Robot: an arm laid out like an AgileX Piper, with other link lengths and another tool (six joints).
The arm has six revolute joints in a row. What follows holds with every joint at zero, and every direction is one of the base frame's.
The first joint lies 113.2 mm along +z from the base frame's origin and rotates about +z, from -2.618 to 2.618 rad.
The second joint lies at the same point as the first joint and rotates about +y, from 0 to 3.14 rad.
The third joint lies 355.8 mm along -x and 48.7 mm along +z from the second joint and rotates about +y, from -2.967 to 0 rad.
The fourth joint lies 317.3 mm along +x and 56 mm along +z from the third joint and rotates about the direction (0.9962, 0, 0.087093), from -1.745 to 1.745 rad.
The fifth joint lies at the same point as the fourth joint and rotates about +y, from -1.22 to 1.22 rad.
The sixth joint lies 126 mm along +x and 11 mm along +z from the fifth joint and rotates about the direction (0.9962, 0, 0.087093), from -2.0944 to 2.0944 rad.
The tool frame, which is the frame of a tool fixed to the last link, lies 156.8 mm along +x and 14 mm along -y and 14.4 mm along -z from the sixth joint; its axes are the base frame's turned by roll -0.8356, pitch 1.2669 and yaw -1.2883 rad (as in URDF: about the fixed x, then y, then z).
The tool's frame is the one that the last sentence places.
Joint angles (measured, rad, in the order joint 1, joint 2, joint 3, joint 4, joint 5, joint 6), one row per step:
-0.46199, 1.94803, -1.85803, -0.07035, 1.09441, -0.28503
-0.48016, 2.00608, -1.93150, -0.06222, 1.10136, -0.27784
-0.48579, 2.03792, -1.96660, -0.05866, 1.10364, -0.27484
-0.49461, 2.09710, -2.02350, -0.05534, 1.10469, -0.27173
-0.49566, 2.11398, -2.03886, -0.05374, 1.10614, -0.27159
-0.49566, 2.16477, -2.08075, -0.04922, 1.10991, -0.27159
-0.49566, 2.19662, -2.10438, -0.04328, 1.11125, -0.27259
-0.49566, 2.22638, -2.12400, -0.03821, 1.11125, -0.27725
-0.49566, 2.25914, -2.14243, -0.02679, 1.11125, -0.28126
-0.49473, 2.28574, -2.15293, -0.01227, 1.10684, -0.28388
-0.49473, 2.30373, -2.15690, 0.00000, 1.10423, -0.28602
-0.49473, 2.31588, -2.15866, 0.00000, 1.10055, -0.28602
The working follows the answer.
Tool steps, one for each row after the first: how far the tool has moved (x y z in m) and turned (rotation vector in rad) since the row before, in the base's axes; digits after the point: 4 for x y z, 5 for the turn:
0.0126, -0.0165, -0.0053, 0.00615, -0.01313, -0.02496
0.0071, -0.0066, -0.0053, 0.00385, -0.00332, -0.00837
0.0119, -0.0117, -0.0138, 0.00569, 0.00056, -0.01158
0.0034, -0.0021, -0.0046, 0.00287, 0.00181, -0.00123
0.0101, -0.0042, -0.0162, 0.01000, 0.00899, -0.00016
0.0061, -0.0016, -0.0116, 0.00940, 0.00583, 0.00083
0.0052, -0.0014, -0.0119, 0.00758, 0.00762, 0.00414
0.0055, 0.0003, -0.0148, 0.01542, 0.00809, 0.00338
0.0053, 0.0021, -0.0137, 0.01740, 0.00394, 0.00286
0.0027, 0.0021, -0.0107, 0.01545, 0.00464, 0.00133
0.0009, -0.0005, -0.0073, 0.00319, 0.00591, 0.00000

Tool pose at each row, in the base's axes (x y z in m, rotation vector in rad; rounded; the steps above come from the unrounded poses):
0.5242, -0.3052, 0.1945, -0.06075, 2.56101, -0.99163
0.5369, -0.3217, 0.1892, -0.02056, 2.55870, -0.99003
0.5440, -0.3284, 0.1839, -0.00715, 2.55968, -0.98742
0.5558, -0.3401, 0.1701, 0.00899, 2.56580, -0.98453
0.5592, -0.3422, 0.1654, 0.01047, 2.56915, -0.98174
0.5693, -0.3463, 0.1493, 0.00901, 2.58226, -0.97115
0.5755, -0.3479, 0.1377, 0.00763, 2.59193, -0.96013
0.5807, -0.3494, 0.1258, 0.00061, 2.60153, -0.95067
0.5862, -0.3491, 0.1110, -0.00362, 2.61538, -0.93131
0.5915, -0.3469, 0.0972, -0.00473, 2.62631, -0.90845
0.5942, -0.3448, 0.0865, -0.00466, 2.63721, -0.88872
0.5951, -0.3453, 0.0792, -0.00649, 2.64407, -0.88583

